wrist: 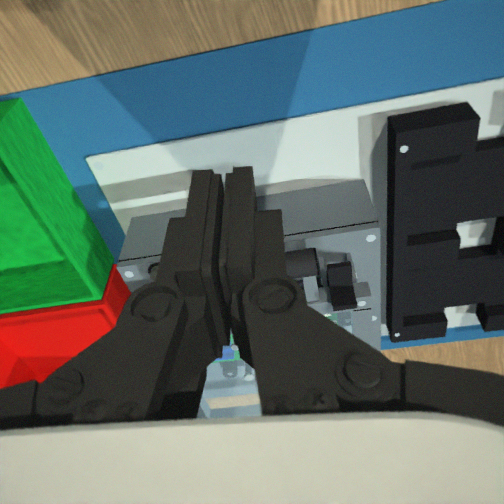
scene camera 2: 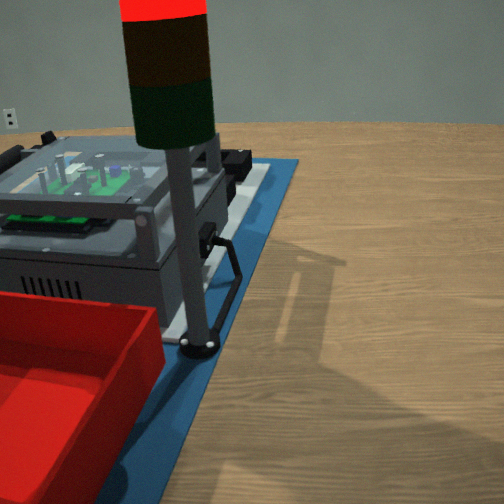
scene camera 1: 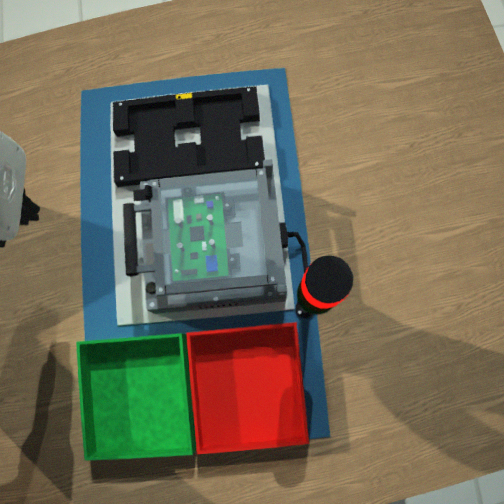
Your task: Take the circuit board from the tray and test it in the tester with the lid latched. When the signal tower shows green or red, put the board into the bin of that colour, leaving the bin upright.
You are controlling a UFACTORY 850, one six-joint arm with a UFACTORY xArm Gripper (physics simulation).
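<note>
The green circuit board lies inside the grey tester under its see-through lid, which is down; it also shows in the second scene view. The black tray behind the tester is empty. The signal tower stands at the tester's right front corner with its red band lit. My gripper is shut with nothing between the fingers, seen in the wrist view above the tester's left side by the black latch handle. Only the arm's grey body shows at the left edge of the overhead view.
The green bin and the red bin stand upright side by side in front of the tester. All sit on a blue mat on the wooden table. A black cable runs from tester to tower base.
</note>
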